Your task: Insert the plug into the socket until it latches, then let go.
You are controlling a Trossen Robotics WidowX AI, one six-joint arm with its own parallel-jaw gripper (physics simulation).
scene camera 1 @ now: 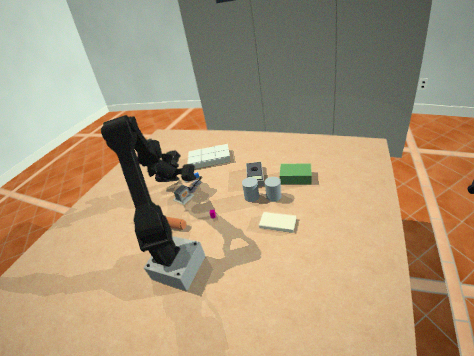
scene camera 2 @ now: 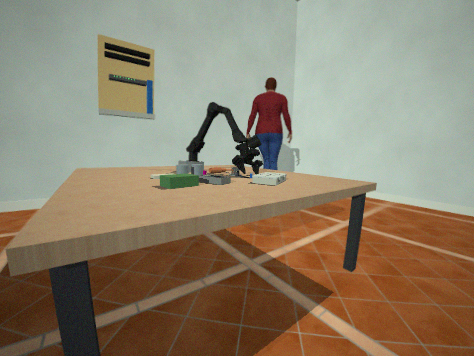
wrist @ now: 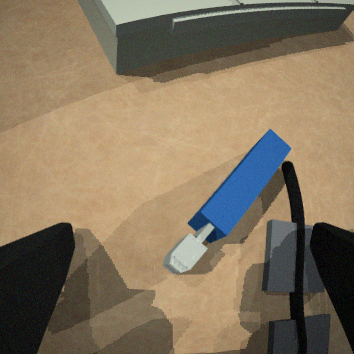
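Where they show: gripper, fingertip midpoint: (scene camera 2: 251, 174) (wrist: 195, 237); arm's base, origin of the base link: (scene camera 1: 166, 254) (scene camera 2: 193, 161).
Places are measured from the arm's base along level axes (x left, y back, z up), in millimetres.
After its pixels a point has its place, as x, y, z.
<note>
The plug (scene camera 1: 196, 175) @[130, -422, -49] (scene camera 2: 251, 175) @[129, -436, -49] (wrist: 242, 187) @[147, -414, -44], a blue block with a pale, clear tip, lies tilted on the table. In the wrist view its tip points down and left. My gripper (scene camera 1: 192, 176) @[163, -397, -52] (scene camera 2: 250, 169) @[163, -397, -52] (wrist: 195, 237) @[163, -397, -52] is open and empty above it, with the fingers wide apart on either side of the plug's tip end. A black cable (wrist: 296, 215) @[115, -406, -59] runs over dark grey blocks (wrist: 281, 257) @[124, -389, -59] to the right of the plug. A small grey housing (scene camera 1: 181, 194) @[115, -277, -29] with an opening, possibly the socket, stands nearer the arm's base. Its opening does not show in the wrist view.
A white box (scene camera 1: 209, 156) @[119, -541, -30] (scene camera 2: 269, 179) @[64, -627, -41] (wrist: 210, 45) @[147, -500, -61] lies beyond the plug. A dark grey box (scene camera 1: 254, 169) @[-111, -480, -36] with a round hole, two grey cylinders (scene camera 1: 250, 191) @[-146, -325, -15] (scene camera 1: 273, 190) @[-224, -340, -12] and a green block (scene camera 1: 295, 174) @[-280, -457, -24] (scene camera 2: 179, 181) @[-291, -531, -41] stand to the right. An orange cylinder (scene camera 1: 178, 223) @[52, -144, -33] lies near the base.
</note>
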